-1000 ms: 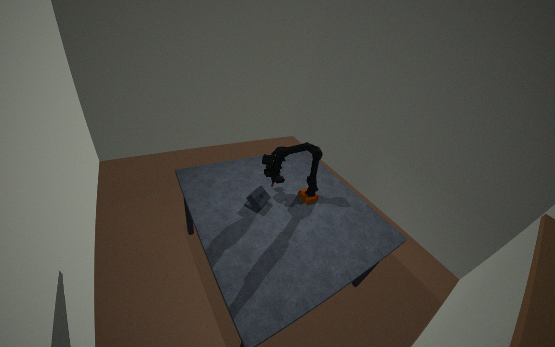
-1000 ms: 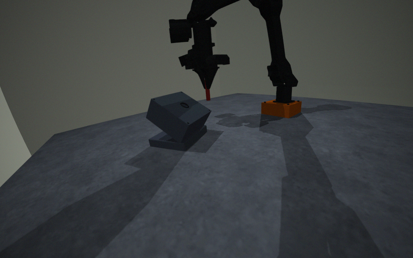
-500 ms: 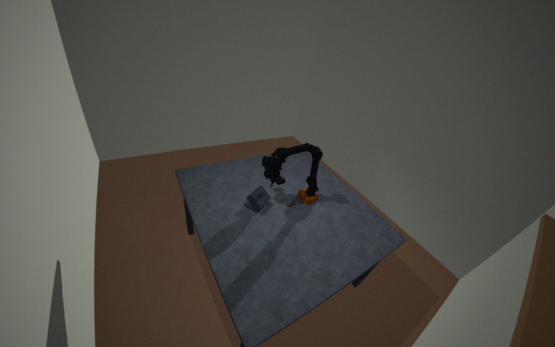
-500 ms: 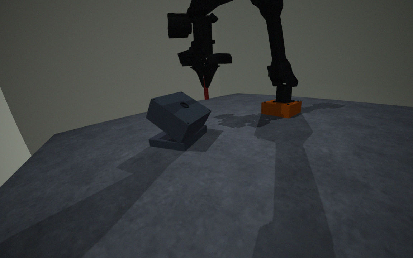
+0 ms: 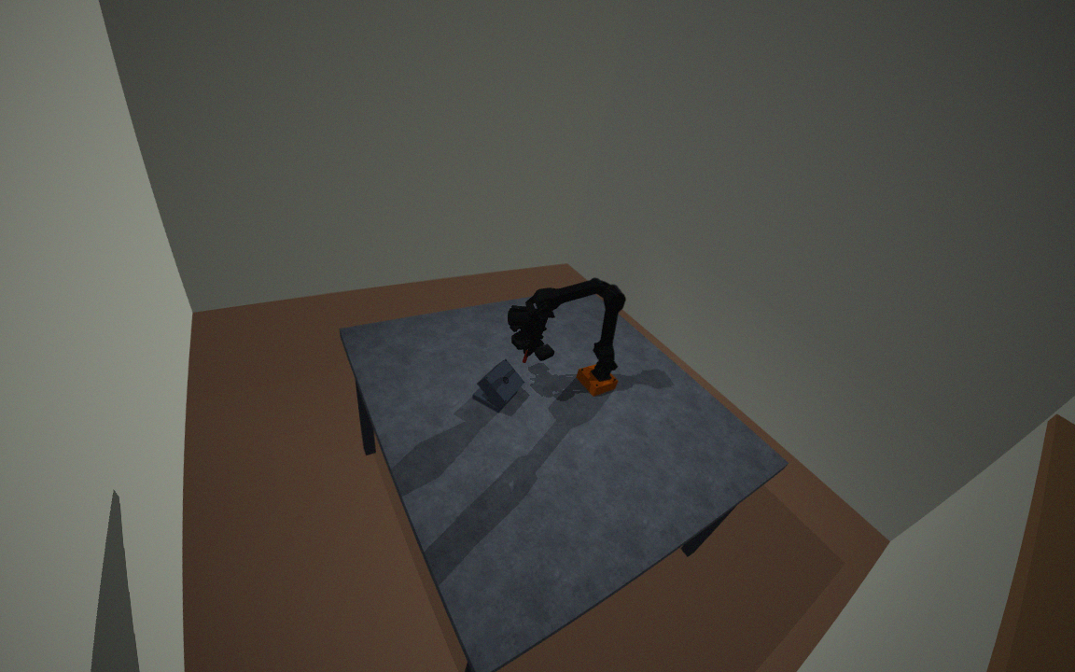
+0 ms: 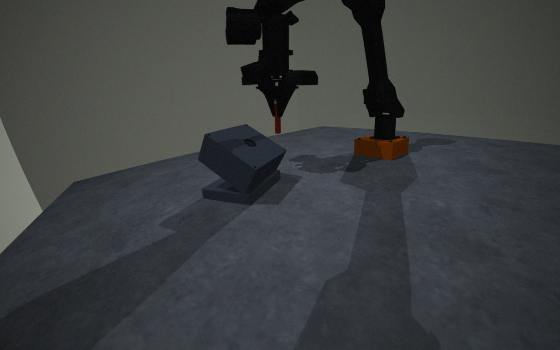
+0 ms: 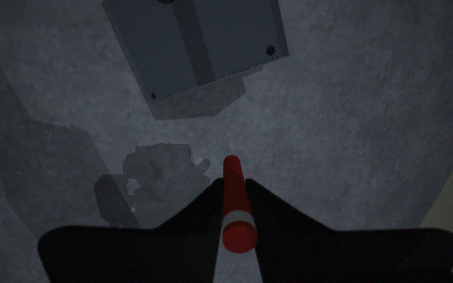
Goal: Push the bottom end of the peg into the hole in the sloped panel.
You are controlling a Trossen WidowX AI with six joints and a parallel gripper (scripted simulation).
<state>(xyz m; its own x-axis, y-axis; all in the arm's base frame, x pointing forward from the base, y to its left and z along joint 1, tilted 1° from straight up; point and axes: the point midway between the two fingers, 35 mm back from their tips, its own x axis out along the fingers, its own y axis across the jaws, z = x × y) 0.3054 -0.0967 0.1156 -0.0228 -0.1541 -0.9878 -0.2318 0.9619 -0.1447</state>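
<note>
Right now the dark grey sloped panel is 120 mm ahead of my gripper tip, 60 mm to the left of it and 60 mm below it. Also, from my gripper tip: red round peg: 20 mm above.
</note>
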